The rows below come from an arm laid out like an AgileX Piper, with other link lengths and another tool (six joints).
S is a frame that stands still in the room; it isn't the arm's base.
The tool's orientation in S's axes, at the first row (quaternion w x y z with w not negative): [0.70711 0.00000 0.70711 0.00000]
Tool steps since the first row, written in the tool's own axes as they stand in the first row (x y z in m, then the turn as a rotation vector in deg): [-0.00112 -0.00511 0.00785 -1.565 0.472 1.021]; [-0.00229 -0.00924 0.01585 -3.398 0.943 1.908]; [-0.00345 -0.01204 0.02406 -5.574 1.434 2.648]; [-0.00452 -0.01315 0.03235 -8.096 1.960 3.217]
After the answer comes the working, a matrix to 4 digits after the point.
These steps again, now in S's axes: [0.00785 -0.00511 0.00112 1.021 0.472 1.565]; [0.01585 -0.00924 0.00229 1.908 0.943 3.398]; [0.02406 -0.01204 0.00345 2.648 1.434 5.574]; [0.03235 -0.01315 0.00452 3.217 1.960 8.096]
The tool's axes in the first row as the columns of a matrix, in S's axes (rounded; the answer above uses it unrounded):
[0.0000 0.0000 1.0000]
[0.0000 1.0000 0.0000]
[-1.0000 0.0000 0.0000]

